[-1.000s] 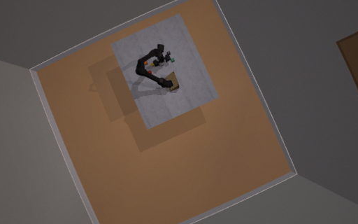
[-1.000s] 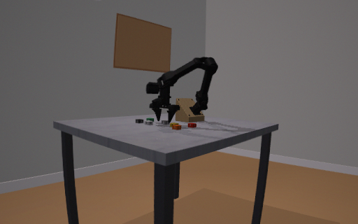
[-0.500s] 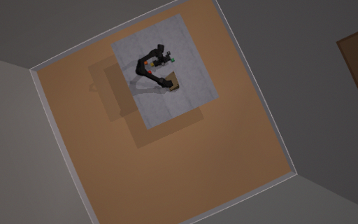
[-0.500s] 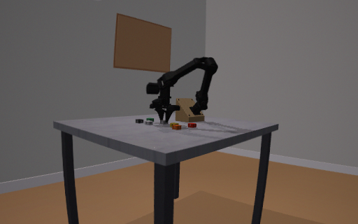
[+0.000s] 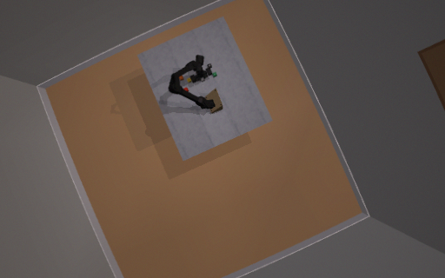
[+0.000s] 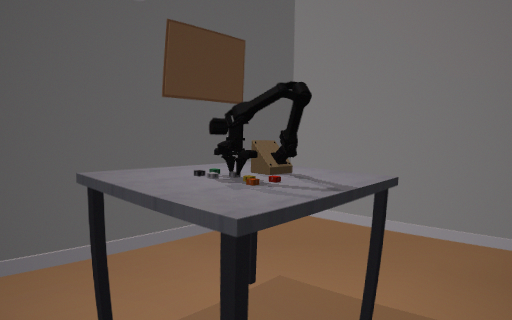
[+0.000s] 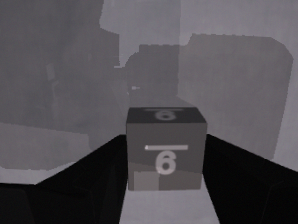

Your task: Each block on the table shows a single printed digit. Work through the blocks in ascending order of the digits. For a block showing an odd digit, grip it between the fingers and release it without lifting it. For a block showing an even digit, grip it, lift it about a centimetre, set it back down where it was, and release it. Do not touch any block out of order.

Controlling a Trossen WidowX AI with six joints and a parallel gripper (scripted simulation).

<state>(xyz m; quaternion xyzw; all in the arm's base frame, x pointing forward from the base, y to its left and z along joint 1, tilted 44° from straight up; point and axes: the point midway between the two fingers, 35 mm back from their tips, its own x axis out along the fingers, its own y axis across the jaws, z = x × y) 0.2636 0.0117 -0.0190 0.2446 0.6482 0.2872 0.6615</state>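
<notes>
Right now the grey block is right at my gripper tip. Round my gripper tip: green block: 12 cm to the right; yellow block: 4 cm ahead, 12 cm to the left; white block: 9 cm ahead, 2 cm to the right.
</notes>
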